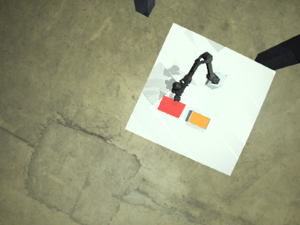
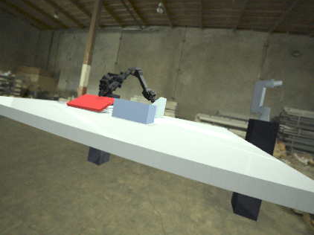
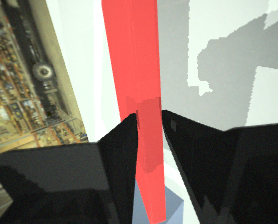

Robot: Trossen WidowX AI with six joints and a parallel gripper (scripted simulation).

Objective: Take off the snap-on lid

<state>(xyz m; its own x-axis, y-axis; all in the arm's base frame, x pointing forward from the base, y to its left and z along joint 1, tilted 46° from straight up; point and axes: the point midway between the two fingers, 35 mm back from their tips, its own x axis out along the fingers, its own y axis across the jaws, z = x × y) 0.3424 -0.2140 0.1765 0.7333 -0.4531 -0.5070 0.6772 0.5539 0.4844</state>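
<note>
Right now the red lid is 7 cm ahead of my gripper tip, 1 cm to the left of it and 3 cm below it. From my gripper tip the other things lie so: storage box 6 cm ahead, 32 cm to the left, 3 cm below.
</note>
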